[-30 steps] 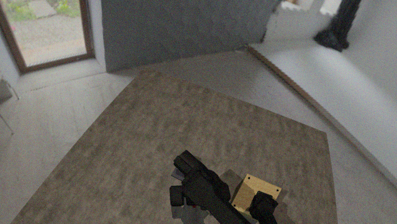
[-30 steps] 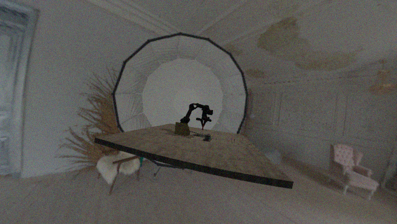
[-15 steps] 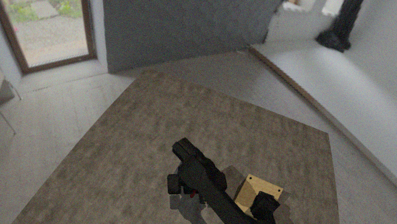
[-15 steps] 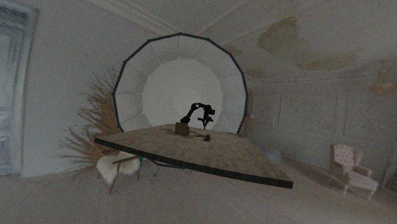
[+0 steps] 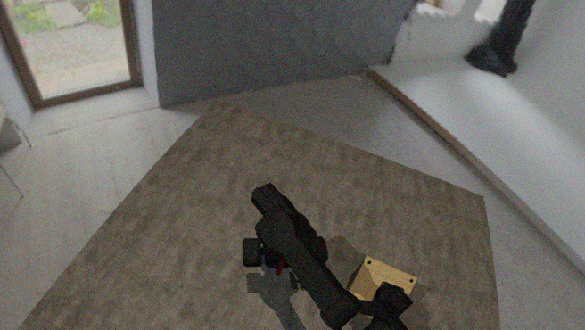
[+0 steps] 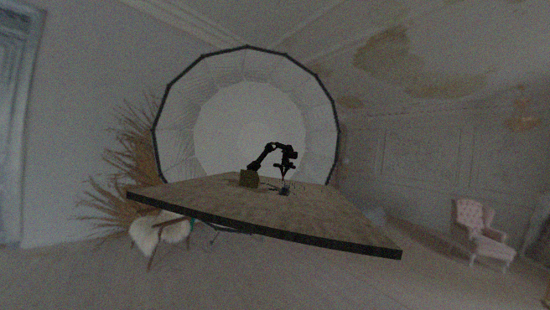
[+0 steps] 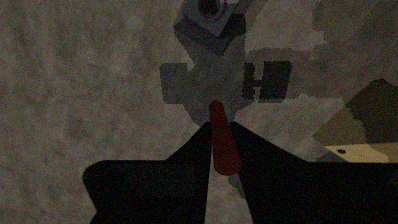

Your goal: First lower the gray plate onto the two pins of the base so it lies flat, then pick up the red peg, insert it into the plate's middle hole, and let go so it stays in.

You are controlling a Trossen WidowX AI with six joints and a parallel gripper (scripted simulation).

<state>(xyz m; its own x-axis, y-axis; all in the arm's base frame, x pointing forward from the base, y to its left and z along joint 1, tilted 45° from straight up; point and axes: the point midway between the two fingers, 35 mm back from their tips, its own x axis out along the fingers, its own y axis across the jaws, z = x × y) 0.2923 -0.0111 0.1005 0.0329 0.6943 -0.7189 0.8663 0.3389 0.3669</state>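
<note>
Right now my gripper tip is 50 mm short of the gray plate, 110 mm to the left of it and 70 mm above it. The rest, counted from my gripper tip: red peg: right at my gripper tip.
</note>
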